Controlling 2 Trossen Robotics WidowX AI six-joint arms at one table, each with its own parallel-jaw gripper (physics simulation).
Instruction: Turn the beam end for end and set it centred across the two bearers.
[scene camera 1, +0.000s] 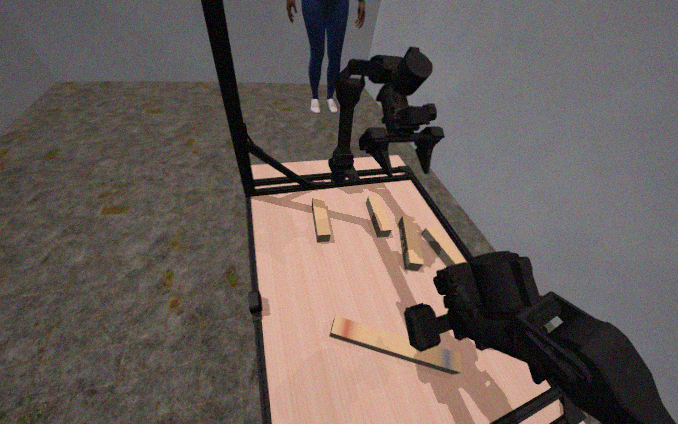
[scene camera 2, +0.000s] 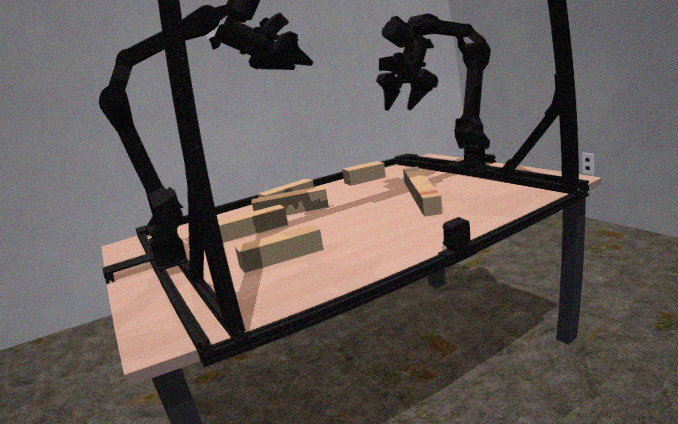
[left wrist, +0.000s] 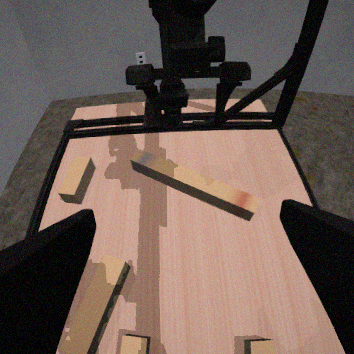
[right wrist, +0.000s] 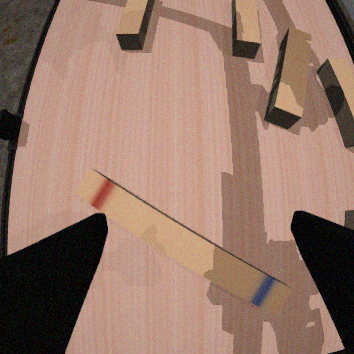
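Seen in the pictures: left gripper, fingertip midpoint: (scene camera 1: 409, 175) (scene camera 2: 303, 66) (left wrist: 188, 214); right gripper, fingertip midpoint: (scene camera 1: 425, 304) (scene camera 2: 397, 110) (left wrist: 189, 126) (right wrist: 201, 222); left arm's base at its link origin: (scene camera 1: 337, 178) (scene camera 2: 170, 262); right arm's base at its link origin: (scene camera 2: 475, 167) (left wrist: 172, 119).
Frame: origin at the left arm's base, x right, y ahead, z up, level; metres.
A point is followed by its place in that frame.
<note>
The beam (scene camera 1: 382, 341) {y 0.639, x 0.072, z 0.025 m} (scene camera 2: 421, 186) {y 0.614, x 0.091, z 0.025 m} (left wrist: 195, 186) {y 0.626, x 0.046, z 0.025 m} (right wrist: 182, 242) {y 0.652, x 0.035, z 0.025 m} is a long wooden bar with a red band near one end and a blue band near the other. It lies flat and aslant on the table, red end at left in scene camera 1. Two shorter blocks, apparently the bearers, lie nearly parallel and apart: one (scene camera 1: 321, 218) {y 0.223, x 0.128, z 0.025 m} (scene camera 2: 282, 245) {y 0.208, x 0.149, z 0.014 m} (right wrist: 135, 22) {y 0.264, x 0.121, z 0.025 m} and another (scene camera 1: 378, 215) {y 0.247, x -0.085, z 0.025 m} (scene camera 2: 255, 221) {y 0.235, x -0.073, z 0.011 m} (right wrist: 247, 25) {y 0.274, x -0.091, z 0.025 m}. My left gripper (scene camera 1: 408, 173) {y 0.388, x 0.002, z 0.355 m} (scene camera 2: 302, 65) {y 0.388, x 0.002, z 0.355 m} (left wrist: 188, 214) {y 0.388, x 0.002, z 0.355 m} is open and empty, high above the table. My right gripper (scene camera 2: 399, 109) {y 0.619, x 0.026, z 0.215 m} (right wrist: 201, 222) {y 0.619, x 0.026, z 0.215 m} is open and empty, high above the beam.
Beside the bearers lie another block (scene camera 1: 411, 242) {y 0.386, x -0.151, z 0.031 m} (scene camera 2: 290, 200) {y 0.363, x -0.140, z 0.019 m} (left wrist: 95, 310) {y 0.359, x -0.158, z 0.031 m} (right wrist: 290, 80) {y 0.403, x -0.146, z 0.031 m} and a slanted block (scene camera 1: 442, 245) {y 0.418, x -0.265, z 0.025 m} (right wrist: 336, 100) {y 0.415, x -0.257, z 0.002 m}. A short block (scene camera 2: 364, 173) {y 0.667, x -0.244, z 0.009 m} (left wrist: 76, 179) {y 0.662, x -0.255, z 0.028 m} lies near the far edge in scene camera 2. Black rails (scene camera 1: 254, 270) {y 0.347, x 0.368, z -0.024 m} (scene camera 2: 350, 301) {y 0.212, x 0.380, z -0.026 m} border the table.
</note>
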